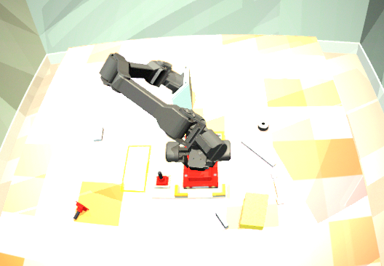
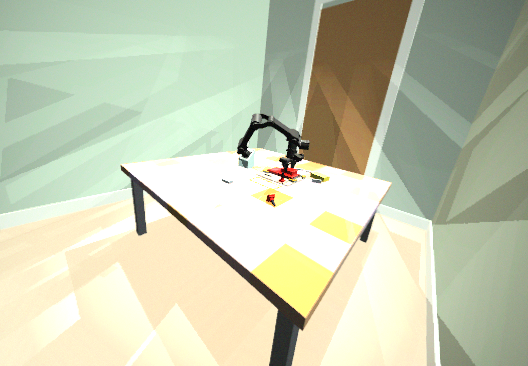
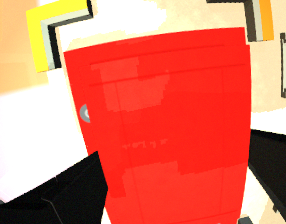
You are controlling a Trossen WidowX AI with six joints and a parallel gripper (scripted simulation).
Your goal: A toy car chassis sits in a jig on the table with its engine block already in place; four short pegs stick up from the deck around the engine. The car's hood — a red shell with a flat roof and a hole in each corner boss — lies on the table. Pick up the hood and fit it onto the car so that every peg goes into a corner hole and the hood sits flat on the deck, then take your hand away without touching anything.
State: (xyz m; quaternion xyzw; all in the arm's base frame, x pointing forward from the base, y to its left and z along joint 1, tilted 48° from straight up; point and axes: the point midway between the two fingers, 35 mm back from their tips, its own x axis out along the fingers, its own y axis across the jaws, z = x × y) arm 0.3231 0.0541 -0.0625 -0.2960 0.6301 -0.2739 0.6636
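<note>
The red hood is 1 cm above my gripper tip. From my gripper tip the other things lie so: engine block (2 cm below, 1 cm to the left); yellow pad (16 cm to the left, 15 cm ahead, 3 cm below).
</note>
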